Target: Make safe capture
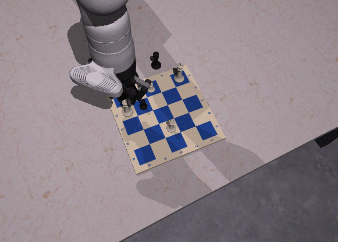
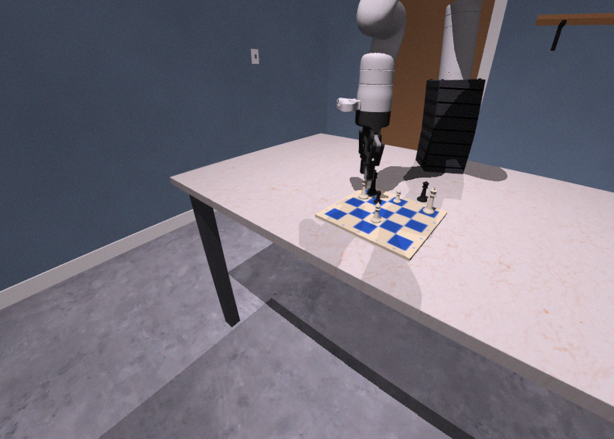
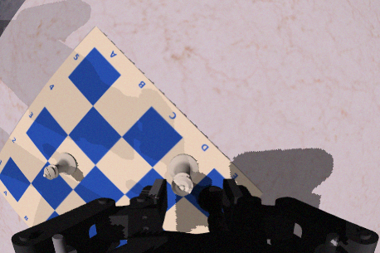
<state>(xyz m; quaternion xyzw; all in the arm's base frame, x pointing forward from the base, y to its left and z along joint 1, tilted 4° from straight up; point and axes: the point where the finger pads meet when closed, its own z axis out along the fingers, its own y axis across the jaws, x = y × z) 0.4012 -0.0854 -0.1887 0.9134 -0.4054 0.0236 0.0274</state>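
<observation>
Now: the tall black piece 4 cm below my hand, 3 cm behind it and 1 cm to the left of it. The rest, counted from my hand: chessboard: 8 cm to the left, 7 cm below, 5 cm ahead; then white pawn: 8 cm to the left, 6 cm below, 2 cm behind; then black pawn: 6 cm below, 4 cm to the left, 1 cm ahead.
</observation>
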